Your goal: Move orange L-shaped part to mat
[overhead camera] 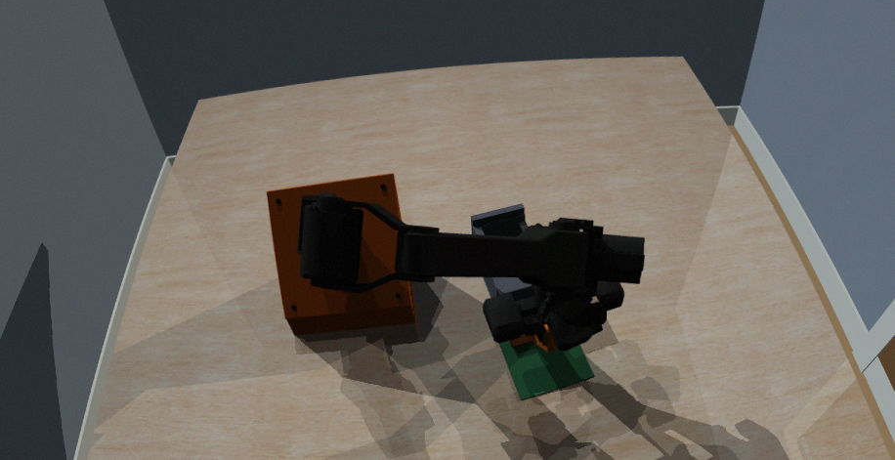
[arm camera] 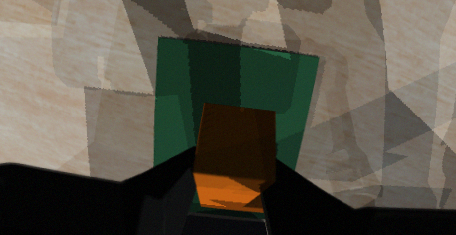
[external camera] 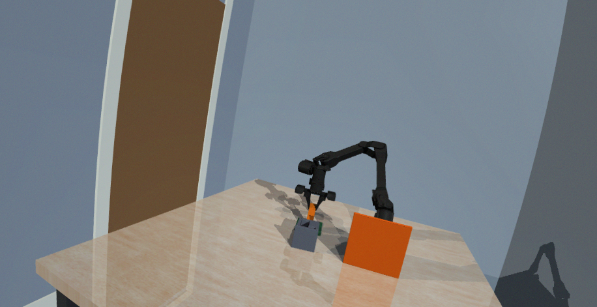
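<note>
My gripper tip is now 2 cm past the orange L-shaped part, 3 cm to the right of it and 3 cm above it. From my gripper tip the other things lie so: green mat 2 cm to the left, 9 cm below.
</note>
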